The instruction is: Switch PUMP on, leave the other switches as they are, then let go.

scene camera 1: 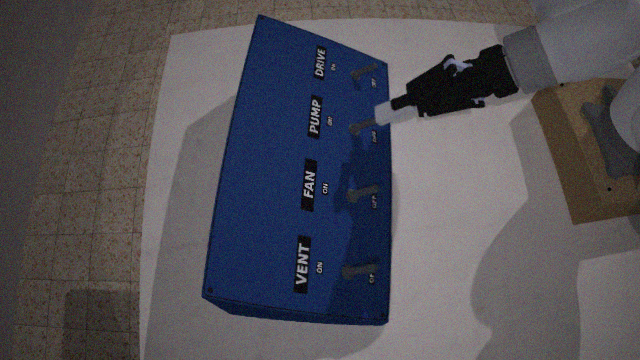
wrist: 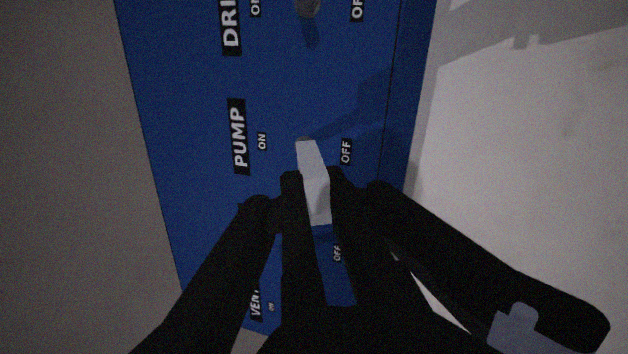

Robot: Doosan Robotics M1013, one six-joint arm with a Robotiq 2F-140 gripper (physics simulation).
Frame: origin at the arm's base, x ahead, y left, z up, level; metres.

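Seen in the pictures: gripper, between the fingertips: (scene camera 1: 377, 116) (wrist: 306, 158); arm's base, origin of its link: (scene camera 1: 624, 140).
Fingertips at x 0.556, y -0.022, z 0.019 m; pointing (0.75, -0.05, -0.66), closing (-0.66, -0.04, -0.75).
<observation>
Pixels of each thing's middle, then the offset from my fingertips to it. "pt": a spot on its surface instead. Level surfaces: height alone.
- PUMP switch, a spot on its surface: (wrist: 303, 138) (scene camera 1: 353, 124) pt dx +0.036, dy -0.005, dz -0.033 m
- DRIVE switch, middle of its body: (scene camera 1: 365, 69) dx +0.007, dy -0.115, dz -0.015 m
- FAN switch, a spot on its surface: (scene camera 1: 362, 193) pt dx +0.033, dy +0.129, dz -0.013 m
- VENT switch, a spot on its surface: (scene camera 1: 359, 270) pt dx +0.044, dy +0.246, dz -0.011 m
- blue panel, middle of its body: (wrist: 280, 172) (scene camera 1: 308, 166) dx +0.112, dy +0.057, dz -0.063 m
- pale surface, height of its surface: dz -0.127 m
The PUMP switch (scene camera 1: 362, 126) (wrist: 303, 138) is a grey lever on the blue panel, and it leans toward its OFF label. In the wrist view most of it is hidden behind the fingertips. My gripper (scene camera 1: 384, 114) (wrist: 306, 158) is shut with nothing between its pale fingertips. The tips are at the lever's outer end, on its OFF side; whether they touch it I cannot tell. The DRIVE switch (scene camera 1: 363, 72) (wrist: 308, 6), the FAN switch (scene camera 1: 362, 193) and the VENT switch (scene camera 1: 359, 270) lean toward OFF too.
The blue panel (scene camera 1: 260, 150) (wrist: 180, 110) sits on a pale surface (scene camera 1: 440, 190) (wrist: 520, 130). The DRIVE lever stands on one side of the PUMP lever and the FAN lever on the other. A brown block (scene camera 1: 565, 165) is at the right, by the arm.
</observation>
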